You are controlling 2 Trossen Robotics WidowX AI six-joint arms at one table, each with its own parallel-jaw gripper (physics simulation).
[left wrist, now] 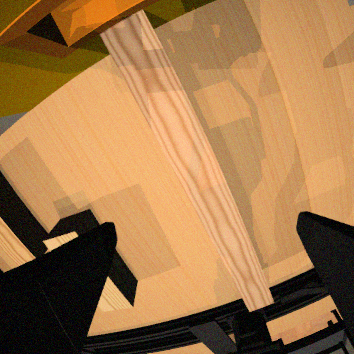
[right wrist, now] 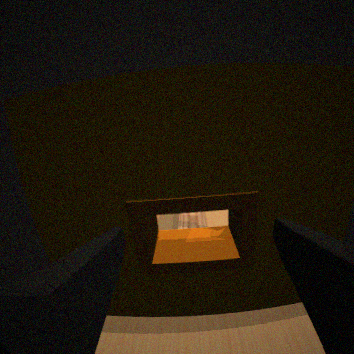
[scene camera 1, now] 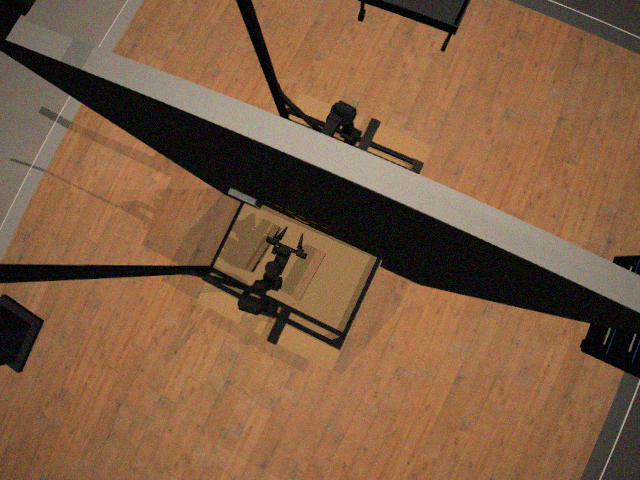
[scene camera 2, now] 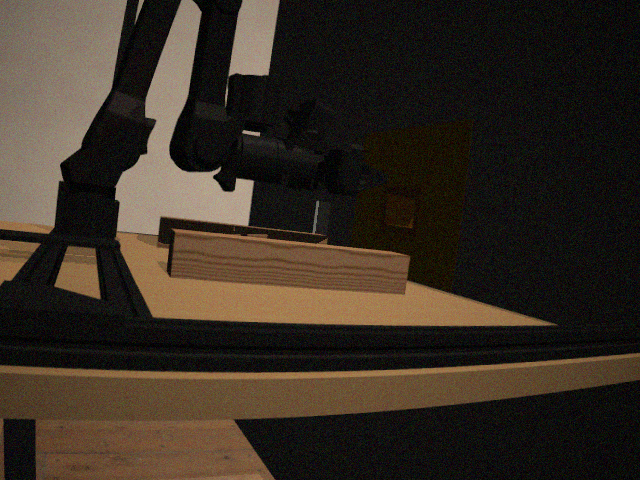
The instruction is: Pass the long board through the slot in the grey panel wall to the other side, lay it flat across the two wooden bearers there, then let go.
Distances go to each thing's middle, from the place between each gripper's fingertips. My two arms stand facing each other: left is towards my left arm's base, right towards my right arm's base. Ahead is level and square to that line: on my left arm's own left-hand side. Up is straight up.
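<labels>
Here is the slot (right wrist: pixel 231 246), and my right hand is 40 mm above it and 80 mm to the right of it. By its middle, the slot is nearer to my right hand than to my left gripper.
My left gripper is also 40 mm above the slot, but 150 mm to the left of it.
</labels>
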